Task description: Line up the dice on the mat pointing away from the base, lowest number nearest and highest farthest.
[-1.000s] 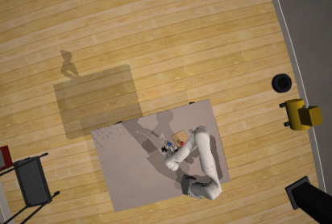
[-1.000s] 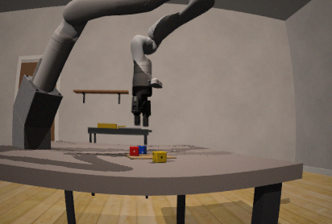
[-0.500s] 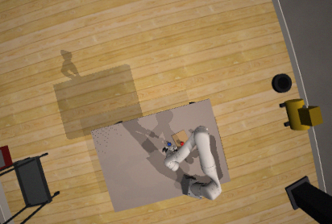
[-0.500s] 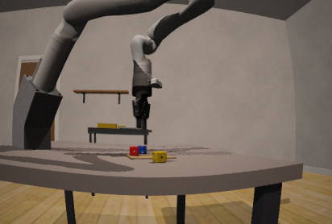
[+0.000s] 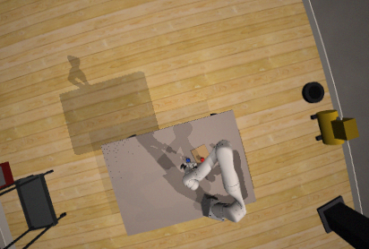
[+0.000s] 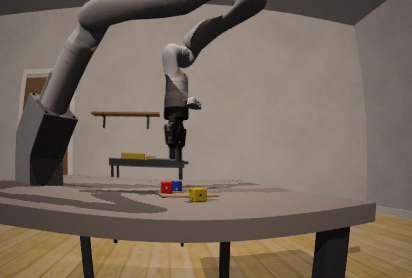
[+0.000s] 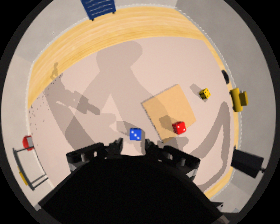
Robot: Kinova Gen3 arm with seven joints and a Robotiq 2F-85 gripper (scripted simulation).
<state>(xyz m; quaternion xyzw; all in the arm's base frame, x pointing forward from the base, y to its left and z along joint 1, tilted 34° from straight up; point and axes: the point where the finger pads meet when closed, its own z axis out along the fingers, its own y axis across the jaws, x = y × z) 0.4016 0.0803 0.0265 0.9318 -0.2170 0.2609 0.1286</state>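
The blue die lies 100 mm below my hand. From my hand the other things lie so: yellow die: 10 mm behind, 280 mm to the right, 100 mm below; then red die: 50 mm behind, 120 mm to the right, 90 mm below; then tan mat: 10 mm behind, 130 mm to the right, 110 mm below.
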